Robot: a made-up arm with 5 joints. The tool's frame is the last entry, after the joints.
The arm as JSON. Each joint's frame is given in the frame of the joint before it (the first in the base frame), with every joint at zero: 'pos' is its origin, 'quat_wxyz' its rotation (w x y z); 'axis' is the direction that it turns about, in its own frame. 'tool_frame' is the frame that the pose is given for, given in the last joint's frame.
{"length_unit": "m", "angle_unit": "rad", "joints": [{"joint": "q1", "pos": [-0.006, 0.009, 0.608], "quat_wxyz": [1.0, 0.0, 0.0, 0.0], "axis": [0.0, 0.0, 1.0]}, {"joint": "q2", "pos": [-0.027, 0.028, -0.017], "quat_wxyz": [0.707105, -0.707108, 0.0, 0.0], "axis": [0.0, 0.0, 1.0]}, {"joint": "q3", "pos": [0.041, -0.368, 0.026], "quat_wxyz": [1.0, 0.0, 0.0, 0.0], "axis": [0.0, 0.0, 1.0]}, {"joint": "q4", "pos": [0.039, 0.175, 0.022], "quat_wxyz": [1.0, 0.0, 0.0, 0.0], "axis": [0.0, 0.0, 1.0]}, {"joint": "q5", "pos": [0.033, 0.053, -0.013], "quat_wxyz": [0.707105, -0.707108, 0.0, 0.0], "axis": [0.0, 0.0, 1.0]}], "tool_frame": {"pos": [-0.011, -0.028, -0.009], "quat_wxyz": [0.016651, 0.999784, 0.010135, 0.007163]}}
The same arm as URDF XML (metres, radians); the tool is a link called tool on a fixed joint. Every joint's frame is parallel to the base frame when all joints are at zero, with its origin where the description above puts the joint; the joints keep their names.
<robot name="arm">
  <joint name="tool_joint" type="fixed">
    <parent link="link5"/>
    <child link="tool"/>
    <origin xyz="-0.011 0.028 0.009" rpy="-0.0335 0.014 -0.0205"/>
  </joint>
  <joint name="q5" type="continuous">
    <parent link="link4"/>
    <child link="link5"/>
    <origin xyz="0.033 -0.013 -0.053"/>
    <axis xyz="0 0 -1"/>
  </joint>
  <joint name="q4" type="continuous">
    <parent link="link3"/>
    <child link="link4"/>
    <origin xyz="0.039 0.022 -0.175"/>
    <axis xyz="0 1 0"/>
  </joint>
  <joint name="q3" type="continuous">
    <parent link="link2"/>
    <child link="link3"/>
    <origin xyz="0.041 0.026 0.368"/>
    <axis xyz="0 1 0"/>
  </joint>
  <joint name="q2" type="continuous">
    <parent link="link1"/>
    <child link="link2"/>
    <origin xyz="-0.027 0.028 -0.017"/>
    <axis xyz="0 1 0"/>
  </joint>
  <joint name="q1" type="continuous">
    <parent link="base_link"/>
    <child link="link1"/>
    <origin xyz="-0.006 0.009 0.608"/>
    <axis xyz="0 0 1"/>
  </joint>
  <link name="base_link"/>
  <link name="link1"/>
  <link name="link2"/>
  <link name="link3"/>
  <link name="link4"/>
  <link name="link5"/>
  <link name="tool"/>
</robot>

